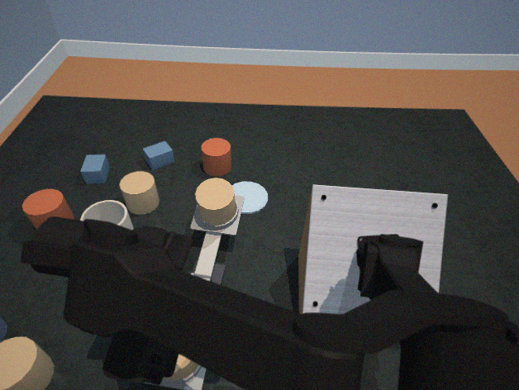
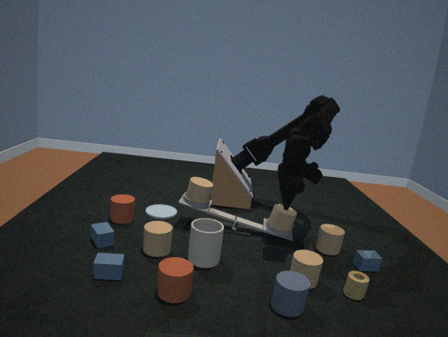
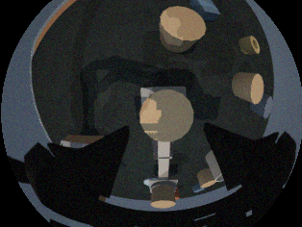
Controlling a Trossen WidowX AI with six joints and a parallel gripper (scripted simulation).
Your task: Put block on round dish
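The mint block is 7 cm below my gripper tip. Also, from my gripper tip: blue-grey cylinder: 32 cm ahead, 4 cm to the right, 7 cm below; small yellow ring: 27 cm ahead, 12 cm to the left, 8 cm below; white hollow cylinder: 16 cm ahead, 23 cm to the right, 7 cm below.
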